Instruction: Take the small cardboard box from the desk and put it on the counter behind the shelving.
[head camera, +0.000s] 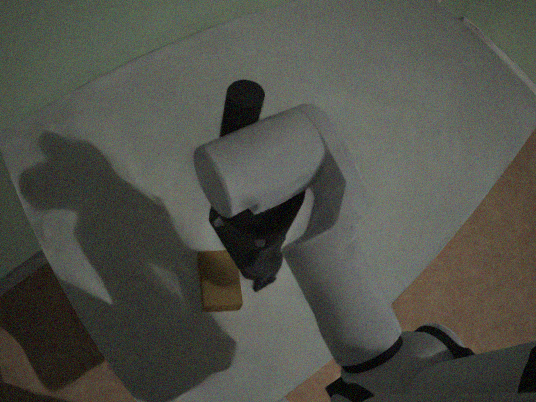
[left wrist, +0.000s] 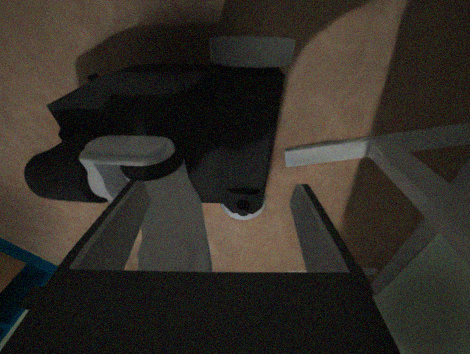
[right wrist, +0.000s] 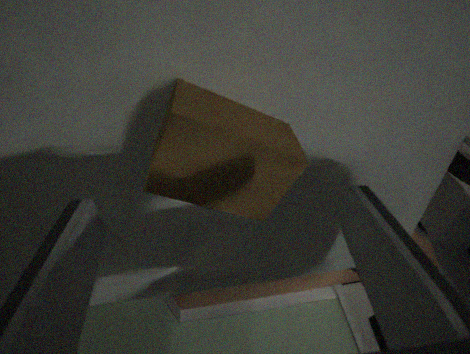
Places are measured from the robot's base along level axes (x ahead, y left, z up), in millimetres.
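Pixels of known places: left gripper, fingertip midpoint: (left wrist: 220, 192); right gripper, fingertip midpoint: (head camera: 239, 255) (right wrist: 225, 208).
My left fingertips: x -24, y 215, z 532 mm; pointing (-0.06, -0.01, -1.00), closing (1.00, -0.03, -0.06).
Observation:
Ahead of a thing's pixels: the offset from my left fingertips to its top centre. "pt": to the spot under its first point. Level surfaces: height alone.
The small cardboard box @(400 mm ahead, 378 mm right, 240 mm up) (head camera: 220, 282) (right wrist: 225, 150) is brown and lies on the pale desk @(190 mm up) (head camera: 410, 125) (right wrist: 350, 60), partly in the arm's shadow. My right gripper (head camera: 260, 282) (right wrist: 225, 208) is open and empty, above the desk beside the box. In the head camera its dark body overlaps the box's upper right edge. In the right wrist view the box shows beyond the fingertips, between the lines of the two fingers. My left gripper (left wrist: 220, 192) is open and empty above the floor, in front of my own base in its view. The counter and the shelving cannot be made out.
In the left wrist view, my dark wheeled base (left wrist: 230, 120) stands on the brown floor @(530 mm down) (left wrist: 340, 85). A grey frame (left wrist: 400, 180) is at the right and a blue object (left wrist: 35, 280) at the lower left. A dark brown patch @(pt 648 mm ahead, 150 mm left, 530 mm down) (head camera: 45, 320) lies left of the desk.

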